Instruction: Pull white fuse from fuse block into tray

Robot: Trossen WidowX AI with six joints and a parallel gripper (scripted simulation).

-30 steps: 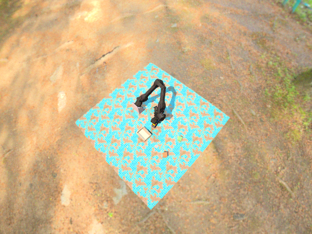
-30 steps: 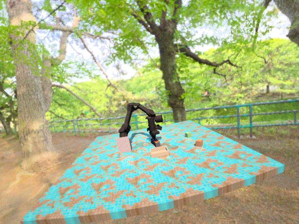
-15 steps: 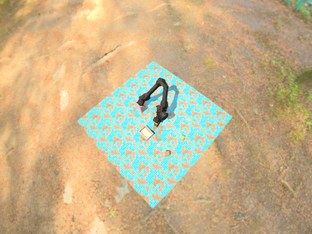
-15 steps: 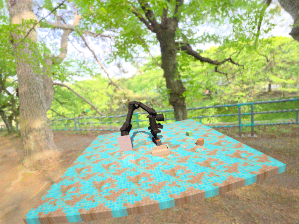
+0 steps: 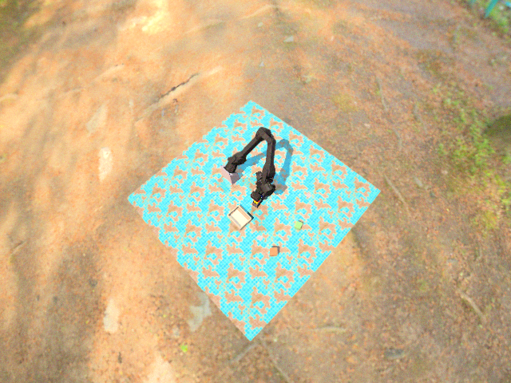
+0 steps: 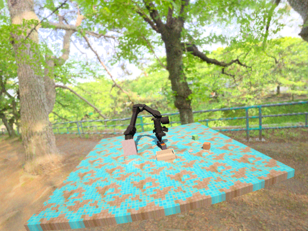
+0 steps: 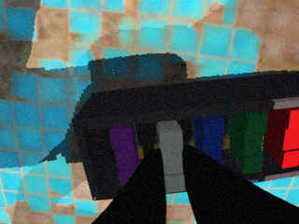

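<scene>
Right now my gripper tip is 2 cm to the left of the blue fuse and 2 cm above it. The rest, counted from my gripper tip: green fuse: 1 cm ahead, 4 cm to the right, 2 cm below; then white fuse: 1 cm below; then purple fuse: 2 cm to the left, 2 cm below.
</scene>
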